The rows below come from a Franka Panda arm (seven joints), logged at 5 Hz.
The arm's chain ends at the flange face. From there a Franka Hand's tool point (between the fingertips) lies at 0.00 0.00 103.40 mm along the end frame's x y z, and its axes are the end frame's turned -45 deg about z.
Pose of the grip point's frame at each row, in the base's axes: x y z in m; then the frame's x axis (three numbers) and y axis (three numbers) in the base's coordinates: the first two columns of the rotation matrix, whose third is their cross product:
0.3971 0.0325 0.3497 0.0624 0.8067 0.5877 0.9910 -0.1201 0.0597
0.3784 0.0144 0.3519 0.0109 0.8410 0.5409 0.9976 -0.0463 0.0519
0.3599 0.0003 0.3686 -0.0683 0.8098 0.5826 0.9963 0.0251 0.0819
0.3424 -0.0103 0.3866 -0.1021 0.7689 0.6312 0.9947 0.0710 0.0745
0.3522 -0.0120 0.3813 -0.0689 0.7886 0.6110 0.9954 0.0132 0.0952
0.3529 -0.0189 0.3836 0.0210 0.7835 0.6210 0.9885 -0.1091 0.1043
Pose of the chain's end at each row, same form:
0.3848 -0.0273 0.4331 0.7449 0.4855 0.4578 0.6566 -0.6553 -0.3734
0.3713 -0.0413 0.4387 0.7131 0.5619 0.4192 0.6977 -0.6274 -0.3458
0.3546 -0.0603 0.4522 0.6562 0.5904 0.4699 0.7528 -0.5549 -0.3540
0.3411 -0.0760 0.4664 0.6312 0.5939 0.4990 0.7756 -0.4935 -0.3936
0.3453 -0.0756 0.4626 0.6551 0.5670 0.4994 0.7526 -0.5483 -0.3647
0.3374 -0.0821 0.4639 0.7138 0.4769 0.5129 0.6841 -0.6312 -0.3654

